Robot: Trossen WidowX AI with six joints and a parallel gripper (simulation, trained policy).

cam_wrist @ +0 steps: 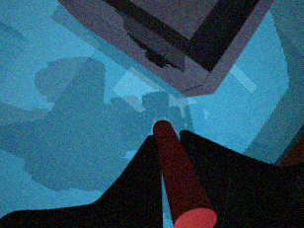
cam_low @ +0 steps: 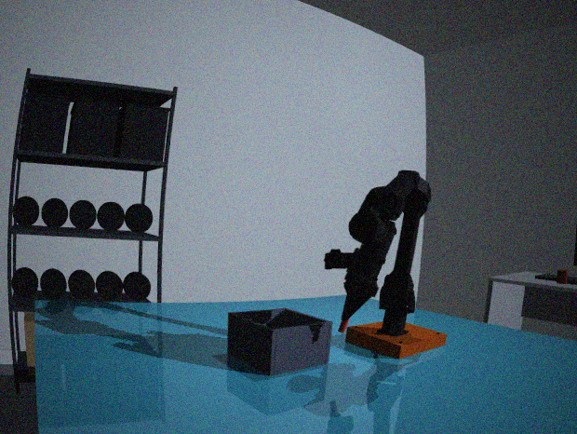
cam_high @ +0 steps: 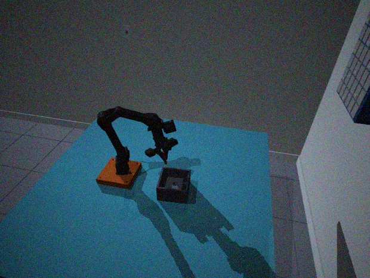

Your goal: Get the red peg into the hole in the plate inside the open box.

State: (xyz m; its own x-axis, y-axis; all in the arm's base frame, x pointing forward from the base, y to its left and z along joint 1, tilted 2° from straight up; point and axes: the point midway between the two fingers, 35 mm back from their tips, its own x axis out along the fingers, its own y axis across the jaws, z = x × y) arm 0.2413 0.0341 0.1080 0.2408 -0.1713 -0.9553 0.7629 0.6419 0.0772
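Right now the plate is 6 cm ahead of my gripper tip, 12 cm to the right of it and 7 cm below it. Also, from my gripper tip: red peg (1 cm behind, 1 cm to the left, 1 cm above); then dark box (6 cm ahead, 12 cm to the right, 9 cm below).
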